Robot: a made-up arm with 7 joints.
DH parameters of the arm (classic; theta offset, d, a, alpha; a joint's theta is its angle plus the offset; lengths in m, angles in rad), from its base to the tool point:
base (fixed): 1.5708 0.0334 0 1.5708
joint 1: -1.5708 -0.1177 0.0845 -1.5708
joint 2: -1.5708 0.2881 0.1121 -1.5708
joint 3: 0 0.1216 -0.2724 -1.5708
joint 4: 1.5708 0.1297 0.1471 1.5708
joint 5: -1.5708 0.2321 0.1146 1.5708
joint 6: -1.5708 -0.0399 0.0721 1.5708
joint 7: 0 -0.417 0.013 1.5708
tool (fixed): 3.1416 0.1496 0 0
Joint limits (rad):
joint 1: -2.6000..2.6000
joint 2: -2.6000..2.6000
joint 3: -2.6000..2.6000
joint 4: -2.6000..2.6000
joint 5: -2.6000..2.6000
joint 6: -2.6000..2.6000
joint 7: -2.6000..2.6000
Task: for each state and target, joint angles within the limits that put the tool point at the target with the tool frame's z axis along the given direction. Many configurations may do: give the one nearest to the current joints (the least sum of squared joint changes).
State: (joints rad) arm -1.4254 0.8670 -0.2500 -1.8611 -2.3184 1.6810 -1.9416
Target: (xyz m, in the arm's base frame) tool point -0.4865 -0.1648 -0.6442 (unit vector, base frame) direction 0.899 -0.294 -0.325
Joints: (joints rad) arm -0.5540 0.8988 -0.2930 -1.4756 -2.1868 2.1685 -2.4620
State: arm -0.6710 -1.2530 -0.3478 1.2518 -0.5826 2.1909 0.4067
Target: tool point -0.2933 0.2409 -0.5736 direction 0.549 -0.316 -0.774
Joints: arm -0.7830 -2.2357 -0.9200 0.6475 -0.5691 1.2480 0.7939
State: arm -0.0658 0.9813 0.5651 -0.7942 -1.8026 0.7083 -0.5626
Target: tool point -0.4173 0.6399 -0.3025 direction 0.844 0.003 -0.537
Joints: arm 0.7537 0.7724 0.8810 -0.8238 -1.4309 1.1411 -0.9809
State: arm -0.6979 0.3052 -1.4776 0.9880 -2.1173 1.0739 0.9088
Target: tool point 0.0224 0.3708 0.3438 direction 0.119 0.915 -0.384
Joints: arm -0.5833 0.0692 -1.1998 1.3226 -2.0604 2.1429 0.8829
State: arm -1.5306 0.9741 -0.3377 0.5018 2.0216 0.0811 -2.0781
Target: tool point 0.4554 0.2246 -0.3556 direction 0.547 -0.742 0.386
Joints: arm -1.8038 1.3575 0.4344 0.7132 1.5145 0.3226 -1.7875
